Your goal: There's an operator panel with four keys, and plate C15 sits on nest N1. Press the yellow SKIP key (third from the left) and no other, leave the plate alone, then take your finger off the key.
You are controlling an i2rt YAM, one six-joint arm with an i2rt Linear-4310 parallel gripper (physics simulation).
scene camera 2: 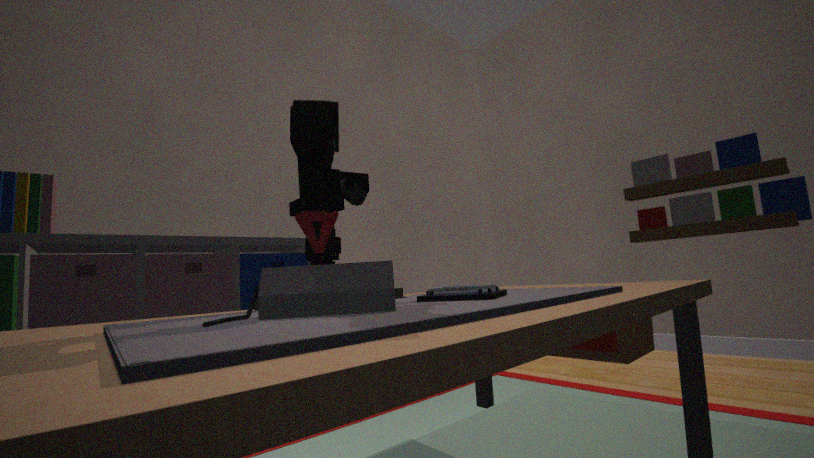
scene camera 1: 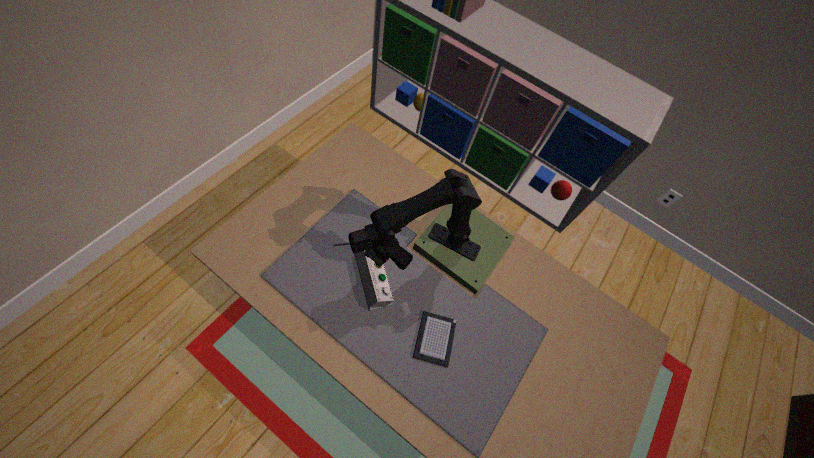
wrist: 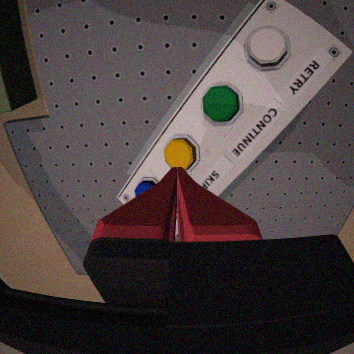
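Where they show: gripper, between the fingertips: (scene camera 2: 319,253) (scene camera 1: 381,260) (wrist: 176,175); arm's base, origin of its link: (scene camera 1: 454,242).
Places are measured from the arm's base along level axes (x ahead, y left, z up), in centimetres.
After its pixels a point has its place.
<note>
The operator panel (scene camera 1: 367,287) @(y -19.3, x 33.3, z 2.3 cm) (scene camera 2: 327,291) @(y -22.9, x 30.8, z 0.7 cm) (wrist: 257,85) @(y -15.6, x 30.6, z 3.6 cm) stands on the grey mat. In the wrist view, the yellow SKIP key (wrist: 179,153) @(y -19.7, x 24.3, z 3.8 cm) lies between the green CONTINUE key (wrist: 220,103) @(y -16.4, x 27.9, z 3.8 cm) and the blue key (wrist: 145,189) @(y -22.7, x 20.7, z 3.6 cm), which is partly hidden by a finger. The white RETRY key (wrist: 268,46) @(y -13.0, x 31.4, z 3.9 cm) is at the far end. My gripper (scene camera 2: 319,252) @(y -19.3, x 24.3, z 7.5 cm) (wrist: 176,175) @(y -19.3, x 24.3, z 7.5 cm) is shut and empty, pointing down; its tip overlaps the yellow key's near edge in the wrist view. Whether it touches cannot be told. Plate C15 (scene camera 1: 437,337) @(y 9.6, x 35.9, z -0.6 cm) (scene camera 2: 462,290) @(y 5.4, x 38.4, z -1.2 cm) sits on dark nest N1 (scene camera 1: 430,361) @(y 10.9, x 43.8, z -2.0 cm).
The arm's green base board (scene camera 1: 492,239) @(y 12.9, x -9.4, z -0.4 cm) is behind the mat (scene camera 1: 489,387) @(y 32.0, x 41.6, z -3.1 cm). A thin dark rod (scene camera 2: 227,320) @(y -34.4, x 19.9, z -2.9 cm) lies by the panel's end. A cube shelf (scene camera 1: 654,122) stands behind the table, and wall shelves (scene camera 2: 711,226) show at the right in the second scene view.
</note>
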